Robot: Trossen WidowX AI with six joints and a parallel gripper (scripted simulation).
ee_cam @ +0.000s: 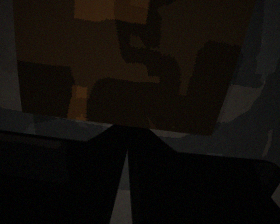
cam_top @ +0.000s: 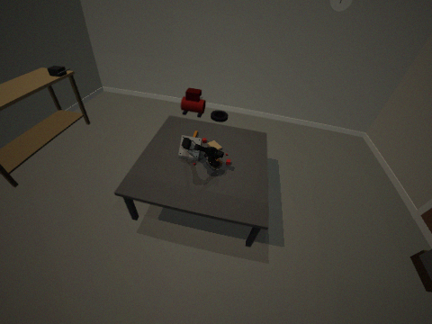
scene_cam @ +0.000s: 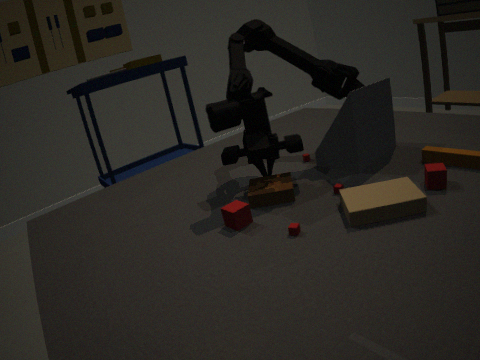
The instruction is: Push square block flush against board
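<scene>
My gripper tip is 40 mm short of the brown square block, 40 mm to the right of it and 10 mm below it. Round my gripper tip: orange bar (240 mm behind, 410 mm to the left, 10 mm above); then tan board (10 mm ahead, 290 mm to the left, 10 mm above).
</scene>
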